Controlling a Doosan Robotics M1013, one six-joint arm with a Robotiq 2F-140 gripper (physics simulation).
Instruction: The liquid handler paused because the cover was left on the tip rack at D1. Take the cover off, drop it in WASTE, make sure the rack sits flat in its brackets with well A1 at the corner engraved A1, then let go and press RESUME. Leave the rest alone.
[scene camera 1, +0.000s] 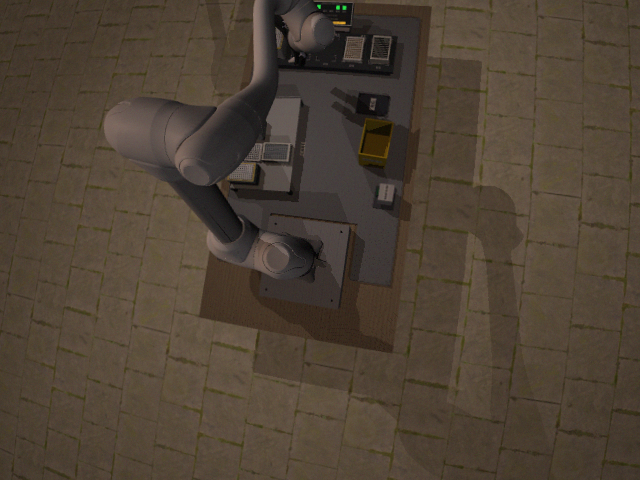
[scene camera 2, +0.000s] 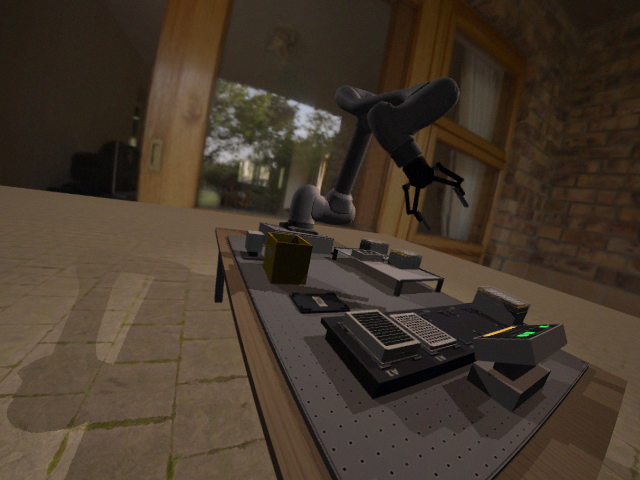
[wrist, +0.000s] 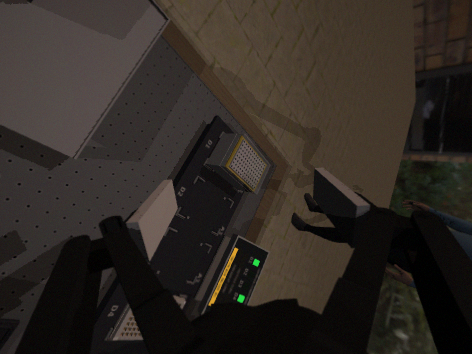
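Seen in the pictures: gripper, fingertip midpoint: (scene camera 1: 282, 43) (scene camera 2: 447, 218) (wrist: 243, 189); arm's base, origin of the base link: (scene camera 2: 299, 230).
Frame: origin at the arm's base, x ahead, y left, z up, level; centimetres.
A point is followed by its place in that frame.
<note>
The tip rack (scene camera 1: 279, 38) {z 3.7, x 96.3, y 32.8 cm} (scene camera 2: 500, 299) {z 2.8, x 98.6, y 31.4 cm} (wrist: 247, 162) {z 3.7, x 95.6, y 35.4 cm}, grey with a yellow rim around pale wells, stands at D1 on the black deck (scene camera 2: 361, 364) {z -3.9, x 106.3, y -20.4 cm} (wrist: 172, 252) {z -3.7, x 96.5, y 11.0 cm}. I cannot make out a separate clear cover on it, nor whether it sits flat. A yellow open bin (scene camera 1: 376, 147) {z -7.7, x 56.2, y -21.4 cm} (scene camera 2: 286, 260) {z -0.3, x 63.1, y -22.8 cm} stands on the table; its label is unreadable. A screen (scene camera 1: 336, 14) {z 2.8, x 112.9, y 9.4 cm} (scene camera 2: 519, 338) {z 4.4, x 116.2, y 3.5 cm} (wrist: 237, 277) {z 2.8, x 112.5, y 12.9 cm} beside the deck shows an orange bar and green marks. No RESUME lettering is readable. My gripper (scene camera 2: 444, 212) {z 22.5, x 79.9, y 22.0 cm} (wrist: 243, 189) {z 22.5, x 79.9, y 22.0 cm} is open and empty, high above the table; in scene camera 1 its fingers are mostly hidden.
Two more racks (scene camera 1: 354, 49) {z -2.7, x 99.8, y -1.7 cm} (scene camera 1: 381, 47) {z -1.4, x 101.8, y -14.0 cm} stand on the deck. A low shelf (scene camera 1: 283, 118) {z -2.3, x 60.1, y 22.6 cm} (scene camera 2: 418, 274) {z -2.3, x 62.6, y 34.8 cm} carries several racks. A flat dark pad (scene camera 1: 364, 104) {z -7.5, x 75.7, y -11.6 cm} (scene camera 2: 305, 303) {z -7.5, x 77.9, y -19.9 cm} and a small pale box (scene camera 1: 385, 192) {z 2.1, x 34.1, y -29.5 cm} (scene camera 2: 254, 241) {z -1.0, x 37.7, y -30.2 cm} lie either side of the bin.
</note>
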